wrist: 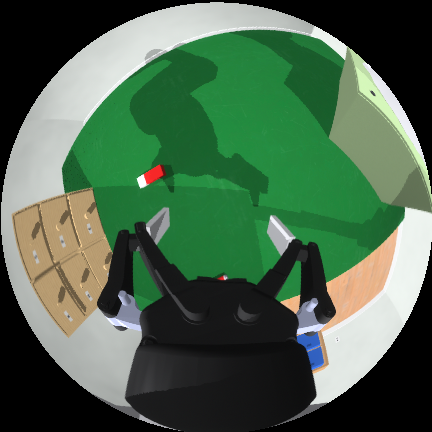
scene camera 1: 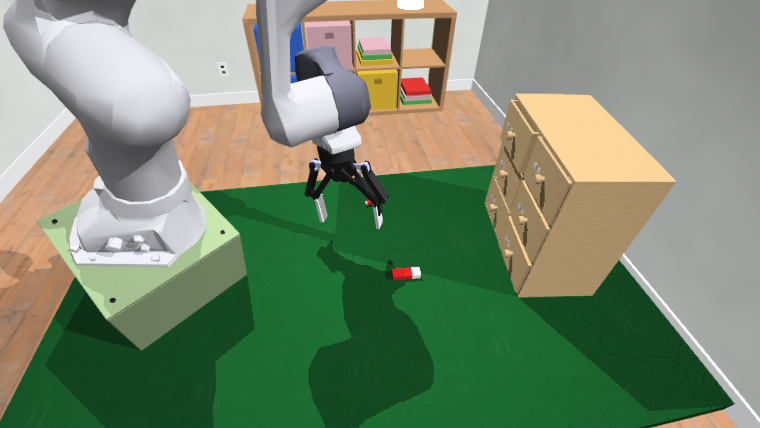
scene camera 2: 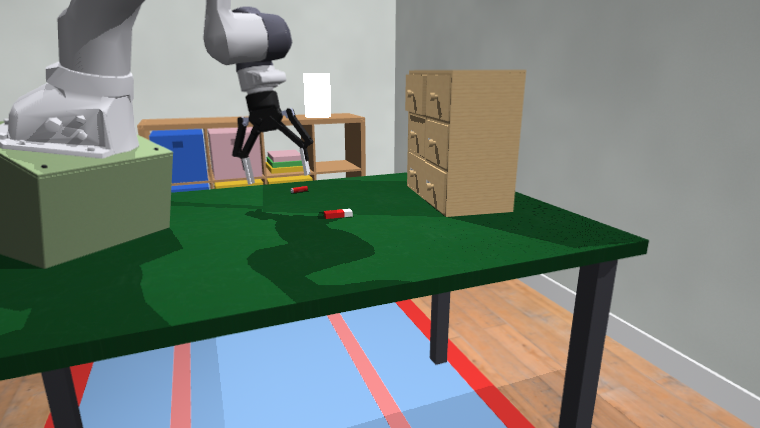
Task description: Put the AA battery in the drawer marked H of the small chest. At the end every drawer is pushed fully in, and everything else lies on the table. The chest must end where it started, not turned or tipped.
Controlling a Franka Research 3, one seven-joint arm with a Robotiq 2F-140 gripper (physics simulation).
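Observation:
The AA battery (scene camera 1: pixel 368 202) (scene camera 2: pixel 299 189) (wrist: pixel 221 278) is a small red cylinder with a silvery end, lying on the green table near the back. One finger partly hides it in scene camera 1, and the gripper body partly hides it in the wrist view. My gripper (scene camera 1: pixel 349 223) (scene camera 2: pixel 279 178) (wrist: pixel 219 220) is open and empty, pointing down above the table. The small wooden chest (scene camera 1: pixel 595 233) (scene camera 2: pixel 483 143) (wrist: pixel 55 245) stands upright at the right with two columns of knobbed drawers. Its top drawer in the far column (scene camera 1: pixel 516 130) (scene camera 2: pixel 414 94) sticks out slightly. I cannot read the letter labels.
A red and white block (scene camera 1: pixel 405 273) (scene camera 2: pixel 337 213) (wrist: pixel 151 175) lies on the table (scene camera 1: pixel 468 361) (scene camera 2: pixel 425 255) (wrist: pixel 240 100), nearer the front than the battery. The green robot base (scene camera 1: pixel 186 297) (scene camera 2: pixel 106 207) (wrist: pixel 365 135) stands at the left. A shelf unit (scene camera 1: pixel 450 63) (scene camera 2: pixel 255 121) is beyond the table.

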